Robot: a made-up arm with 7 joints.
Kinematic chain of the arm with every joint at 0, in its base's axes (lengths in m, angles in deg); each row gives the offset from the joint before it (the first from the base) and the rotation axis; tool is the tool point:
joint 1: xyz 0 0 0.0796 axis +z
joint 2: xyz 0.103 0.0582 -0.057 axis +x
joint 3: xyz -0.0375 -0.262 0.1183 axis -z
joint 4: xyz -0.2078 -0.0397 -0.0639 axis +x
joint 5: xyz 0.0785 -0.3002 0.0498 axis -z
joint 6: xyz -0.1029 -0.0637 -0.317 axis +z
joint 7: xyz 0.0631 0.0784 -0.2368 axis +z
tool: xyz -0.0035 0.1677 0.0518
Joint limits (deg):
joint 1: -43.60..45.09
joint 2: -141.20..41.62
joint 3: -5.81..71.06
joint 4: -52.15..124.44
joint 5: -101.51..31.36
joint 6: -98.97..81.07
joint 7: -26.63..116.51
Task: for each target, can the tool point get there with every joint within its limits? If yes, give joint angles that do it. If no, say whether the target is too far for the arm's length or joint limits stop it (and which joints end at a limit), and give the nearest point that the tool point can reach.
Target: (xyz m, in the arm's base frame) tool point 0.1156 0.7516 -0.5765
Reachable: no: joint limits stop it (at a limit: joint 2, joint 3, joint 5, joint 6) | nearest point 0.0892 0.5802 -0.4513 | short by 0.214 m
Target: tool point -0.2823 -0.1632 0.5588
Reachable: yes | joints -11.93 -103.13 4.45 -2.34 -5.84 4.62 31.32
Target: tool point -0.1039 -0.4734 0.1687
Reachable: yes | joints 29.29 -90.84 12.23 29.70 16.03 56.89 25.88
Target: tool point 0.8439 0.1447 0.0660
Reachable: no: joint limits stop it (at a limit: joint 3, joint 4, joint 5, joint 6) | nearest point 0.7055 0.1210 0.0607 | short by 0.141 m
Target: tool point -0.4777 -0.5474 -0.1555
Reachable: yes | joints -19.35 -10.04 17.48 -12.71 -78.37 -74.57 101.69
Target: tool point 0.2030 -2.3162 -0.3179
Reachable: no: too far | nearest point 0.0900 -1.0273 -0.1331 | short by 1.307 m
